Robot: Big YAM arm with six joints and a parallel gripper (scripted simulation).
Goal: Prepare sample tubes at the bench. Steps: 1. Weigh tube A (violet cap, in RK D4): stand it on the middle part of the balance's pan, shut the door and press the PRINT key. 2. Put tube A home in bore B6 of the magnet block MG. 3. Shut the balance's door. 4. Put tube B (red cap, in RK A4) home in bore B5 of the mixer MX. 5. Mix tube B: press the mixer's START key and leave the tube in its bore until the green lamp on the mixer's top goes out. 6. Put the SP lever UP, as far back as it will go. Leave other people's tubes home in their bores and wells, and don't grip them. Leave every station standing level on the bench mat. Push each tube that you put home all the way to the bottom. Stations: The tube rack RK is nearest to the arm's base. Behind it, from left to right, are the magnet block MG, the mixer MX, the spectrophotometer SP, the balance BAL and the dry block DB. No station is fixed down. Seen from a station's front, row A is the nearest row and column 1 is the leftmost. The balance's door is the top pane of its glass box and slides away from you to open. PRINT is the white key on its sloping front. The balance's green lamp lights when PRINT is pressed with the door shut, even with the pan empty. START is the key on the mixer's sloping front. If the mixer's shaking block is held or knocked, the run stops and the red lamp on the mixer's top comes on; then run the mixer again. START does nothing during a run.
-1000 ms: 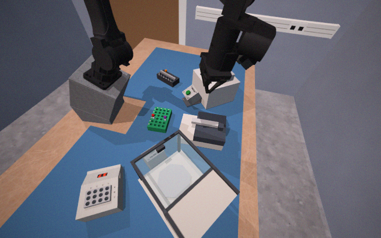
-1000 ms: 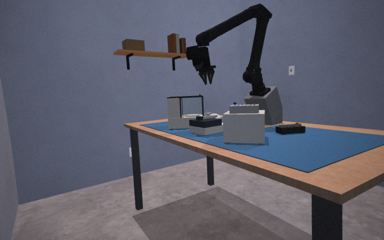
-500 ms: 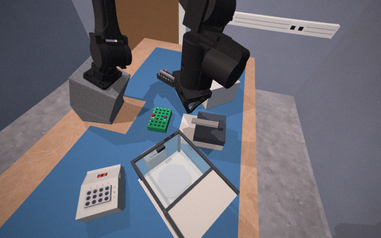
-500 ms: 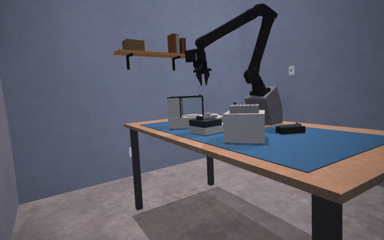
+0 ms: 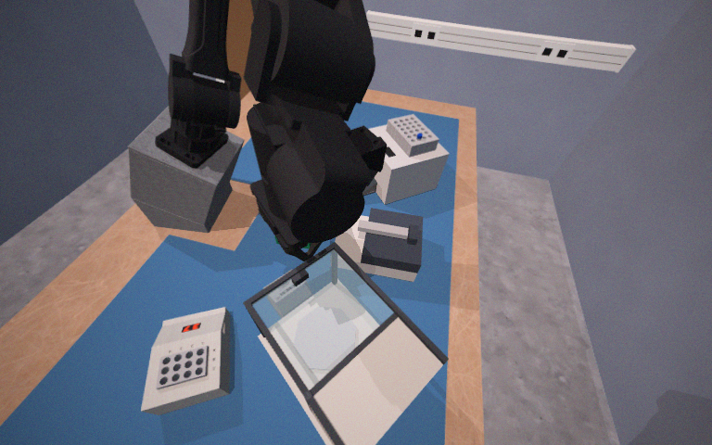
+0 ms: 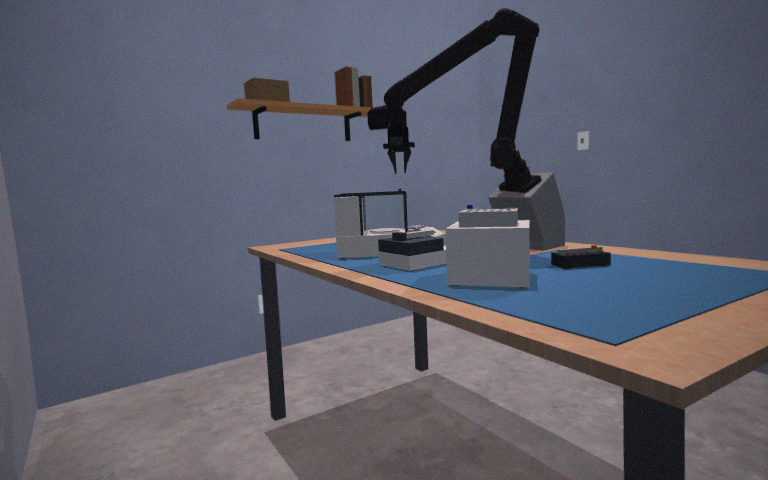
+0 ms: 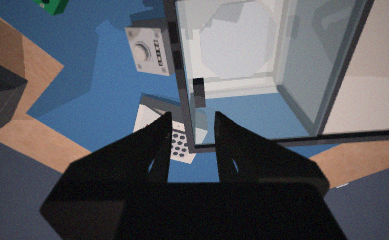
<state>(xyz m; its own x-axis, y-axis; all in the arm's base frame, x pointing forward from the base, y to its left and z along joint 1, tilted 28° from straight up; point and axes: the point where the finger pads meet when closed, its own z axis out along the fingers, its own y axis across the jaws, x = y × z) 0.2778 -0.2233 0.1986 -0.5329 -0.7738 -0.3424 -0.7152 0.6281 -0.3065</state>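
My gripper is now 70 mm above the balance door, 30 mm to the left of it and 20 mm short of it. The rest, counted from my hand: dry block DB: 250 mm below, 170 mm behind, 140 mm to the right; SP lever: 220 mm to the left, 190 mm below, 80 mm ahead; white print key: 210 mm below, 80 mm behind, 30 mm to the left.
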